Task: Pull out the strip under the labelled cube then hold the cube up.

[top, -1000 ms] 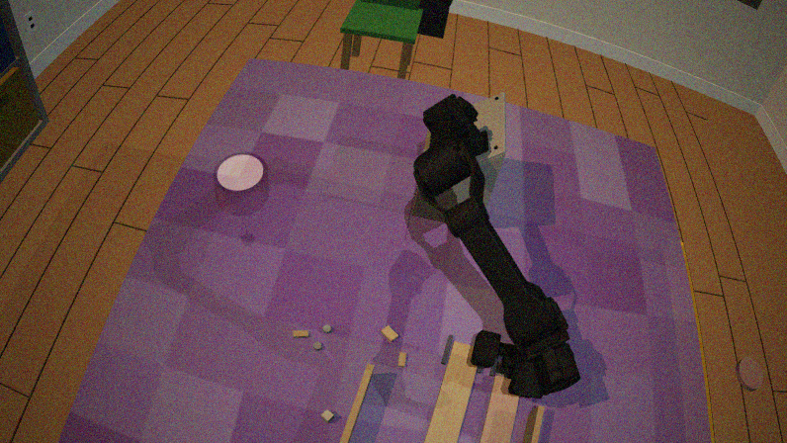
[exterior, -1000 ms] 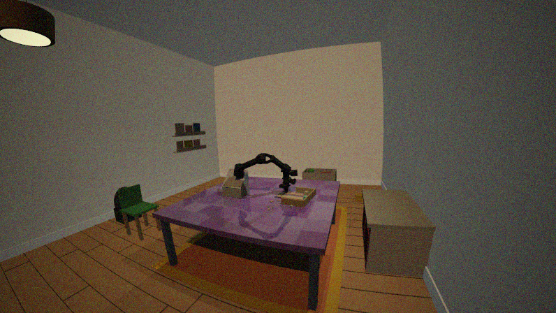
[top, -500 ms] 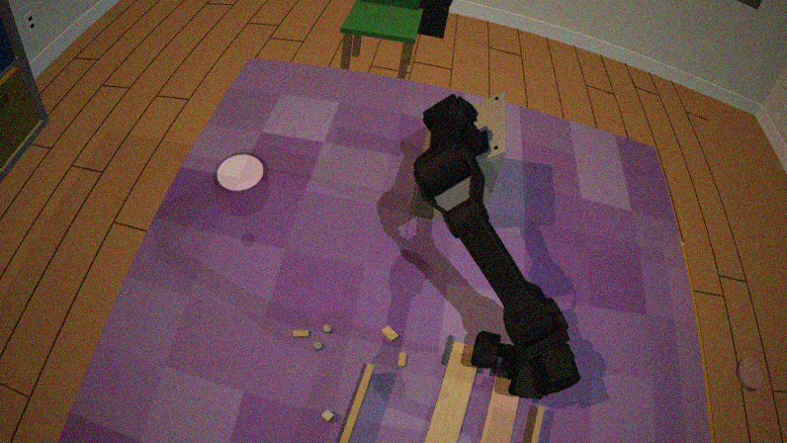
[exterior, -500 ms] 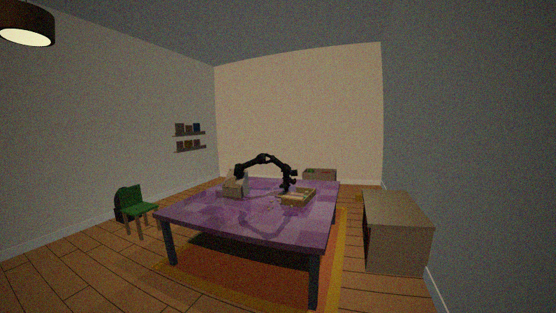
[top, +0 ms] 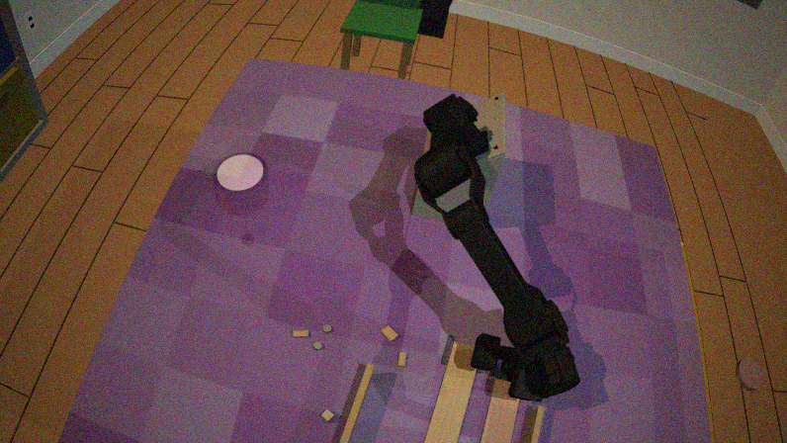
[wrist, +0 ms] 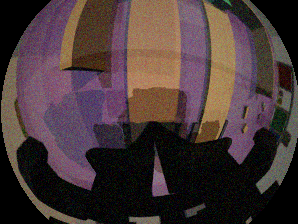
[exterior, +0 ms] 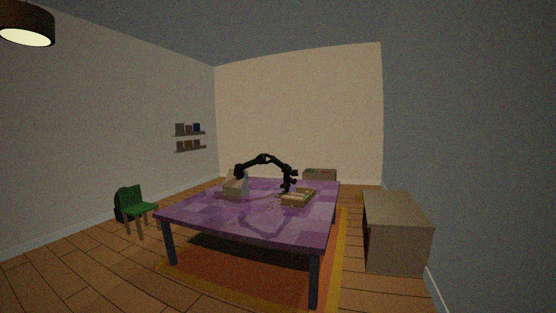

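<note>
Right now the strip is 9 cm ahead of my gripper tip and 1 cm to the right of it. From my gripper tip the other things lie so: labelled cube (19 cm ahead, 3 cm to the right, 2 cm above).
</note>
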